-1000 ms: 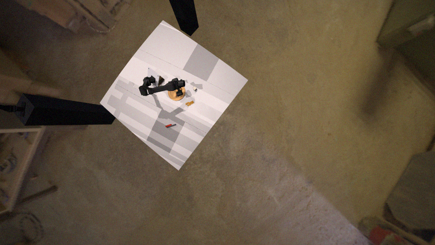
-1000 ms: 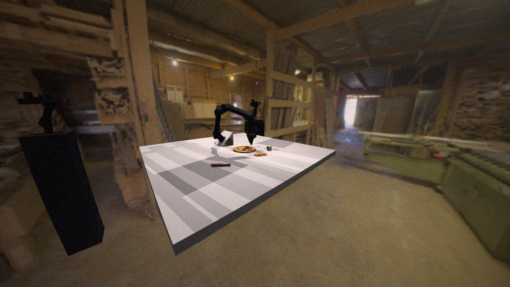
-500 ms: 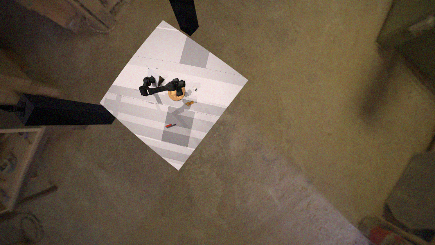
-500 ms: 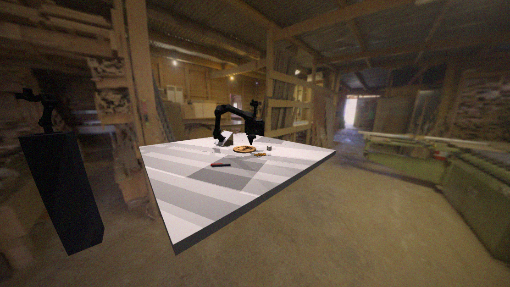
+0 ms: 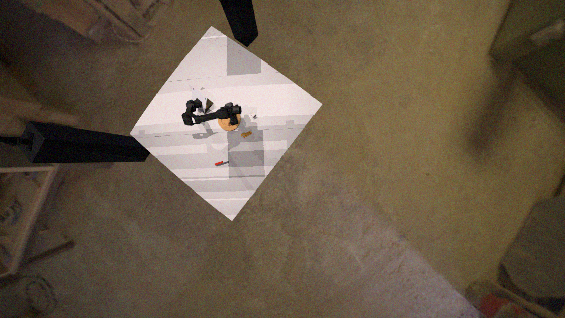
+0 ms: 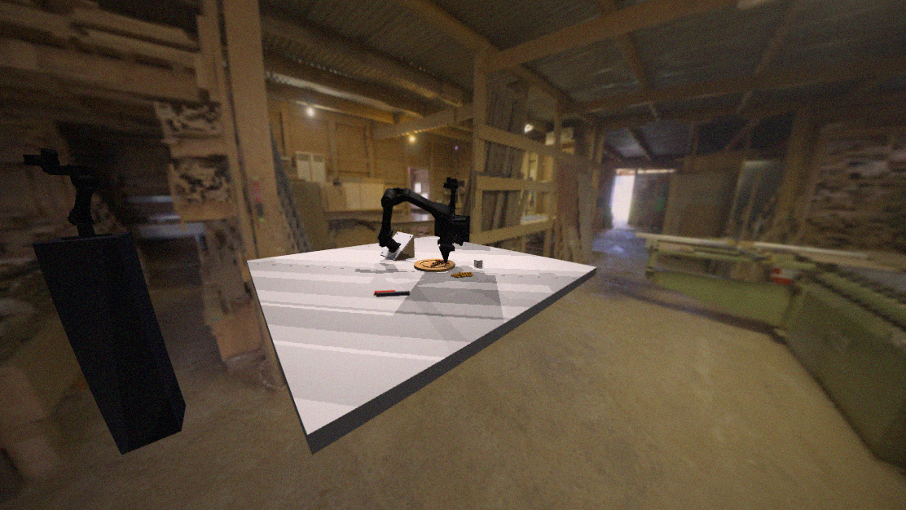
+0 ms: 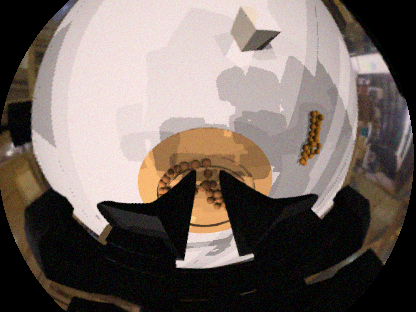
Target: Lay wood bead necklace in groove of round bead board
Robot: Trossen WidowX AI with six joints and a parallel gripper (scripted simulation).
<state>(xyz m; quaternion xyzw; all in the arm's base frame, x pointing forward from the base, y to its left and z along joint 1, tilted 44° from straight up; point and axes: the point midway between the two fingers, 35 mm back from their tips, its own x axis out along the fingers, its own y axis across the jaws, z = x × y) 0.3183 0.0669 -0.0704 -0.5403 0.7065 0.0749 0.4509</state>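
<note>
The small grey cube lies 12 cm ahead of my gripper tip and 11 cm to the left of it. The rest, counted from my gripper tip: black marker (39 cm to the right, 15 cm ahead, 1 cm below).
</note>
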